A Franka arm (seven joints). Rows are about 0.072 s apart.
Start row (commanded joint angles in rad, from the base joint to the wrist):
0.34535, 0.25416, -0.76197, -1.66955, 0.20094, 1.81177, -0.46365
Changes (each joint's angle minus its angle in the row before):
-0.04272, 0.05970, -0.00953, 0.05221, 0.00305, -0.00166, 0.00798
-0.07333, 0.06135, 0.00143, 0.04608, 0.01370, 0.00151, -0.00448
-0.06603, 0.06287, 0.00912, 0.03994, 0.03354, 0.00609, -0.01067
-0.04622, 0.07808, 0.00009, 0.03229, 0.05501, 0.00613, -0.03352
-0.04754, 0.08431, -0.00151, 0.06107, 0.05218, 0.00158, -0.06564
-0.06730, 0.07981, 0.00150, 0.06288, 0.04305, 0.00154, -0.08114
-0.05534, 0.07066, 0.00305, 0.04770, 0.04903, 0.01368, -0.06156
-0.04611, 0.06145, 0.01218, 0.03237, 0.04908, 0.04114, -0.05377
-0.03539, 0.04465, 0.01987, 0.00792, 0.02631, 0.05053, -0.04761
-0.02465, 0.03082, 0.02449, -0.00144, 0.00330, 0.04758, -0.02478
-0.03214, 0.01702, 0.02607, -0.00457, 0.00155, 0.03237, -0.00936
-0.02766, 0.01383, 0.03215, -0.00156, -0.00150, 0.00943, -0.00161
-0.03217, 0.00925, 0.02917, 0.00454, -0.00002, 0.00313, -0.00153
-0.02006, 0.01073, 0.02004, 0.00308, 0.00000, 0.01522, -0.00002
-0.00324, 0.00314, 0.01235, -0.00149, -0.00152, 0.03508, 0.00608
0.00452, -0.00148, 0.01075, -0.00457, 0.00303, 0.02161, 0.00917
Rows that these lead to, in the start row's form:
0.30263, 0.31386, -0.77150, -1.61734, 0.20399, 1.81011, -0.45567
0.22930, 0.37521, -0.77007, -1.57126, 0.21769, 1.81162, -0.46015
0.16327, 0.43808, -0.76095, -1.53132, 0.25123, 1.81771, -0.47082
0.11705, 0.51616, -0.76086, -1.49903, 0.30624, 1.82384, -0.50434
0.06951, 0.60047, -0.76237, -1.43796, 0.35842, 1.82542, -0.56998
0.00221, 0.68028, -0.76087, -1.37508, 0.40147, 1.82696, -0.65112
-0.05313, 0.75094, -0.75782, -1.32738, 0.45050, 1.84064, -0.71268
-0.09924, 0.81239, -0.74564, -1.29501, 0.49958, 1.88178, -0.76645
-0.13463, 0.85704, -0.72577, -1.28709, 0.52589, 1.93231, -0.81406
-0.15928, 0.88786, -0.70128, -1.28853, 0.52919, 1.97989, -0.83884
-0.19142, 0.90488, -0.67521, -1.29310, 0.53074, 2.01226, -0.84820
-0.21908, 0.91871, -0.64306, -1.29466, 0.52924, 2.02169, -0.84981
-0.25125, 0.92796, -0.61389, -1.29012, 0.52922, 2.02482, -0.85134
-0.27131, 0.93869, -0.59385, -1.28704, 0.52922, 2.04004, -0.85136
-0.27455, 0.94183, -0.58150, -1.28853, 0.52770, 2.07512, -0.84528
-0.27003, 0.94035, -0.57075, -1.29310, 0.53073, 2.09673, -0.83611

